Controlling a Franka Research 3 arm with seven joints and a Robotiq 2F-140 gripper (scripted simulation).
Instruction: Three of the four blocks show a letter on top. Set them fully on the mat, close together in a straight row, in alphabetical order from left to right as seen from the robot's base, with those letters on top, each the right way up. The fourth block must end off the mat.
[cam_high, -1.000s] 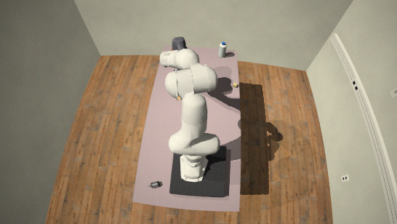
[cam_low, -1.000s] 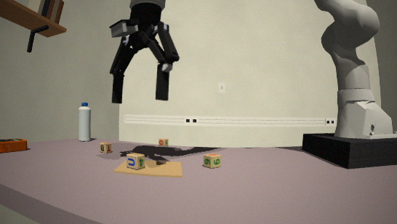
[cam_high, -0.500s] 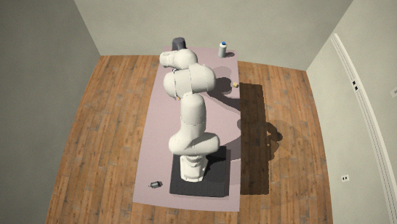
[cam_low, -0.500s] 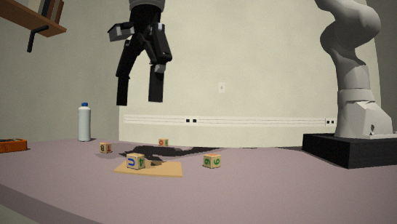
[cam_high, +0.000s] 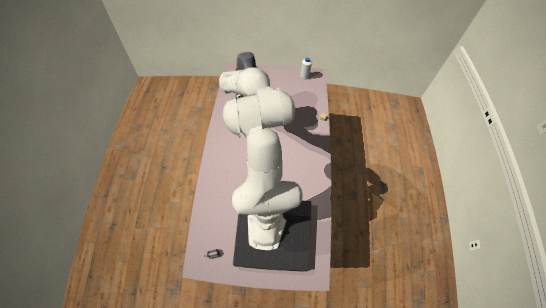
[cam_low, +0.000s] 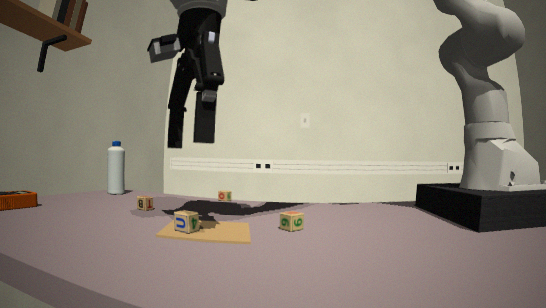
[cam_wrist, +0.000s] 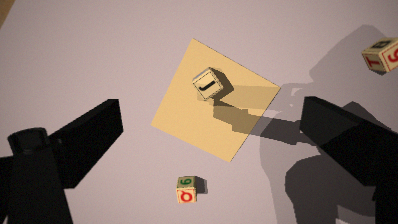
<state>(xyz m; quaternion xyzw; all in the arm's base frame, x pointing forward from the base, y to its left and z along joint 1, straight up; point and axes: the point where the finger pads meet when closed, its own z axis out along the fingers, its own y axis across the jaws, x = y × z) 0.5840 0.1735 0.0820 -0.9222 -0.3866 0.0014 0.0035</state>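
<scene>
The tan mat is 2 cm behind my hand, 3 cm to the right of it and 14 cm below it. Also, from my hand: small dark object: 79 cm behind, 8 cm to the left, 13 cm below; then white bottle: 45 cm ahead, 31 cm to the right, 6 cm below; then block: 18 cm ahead, 13 cm to the right, 13 cm below.
</scene>
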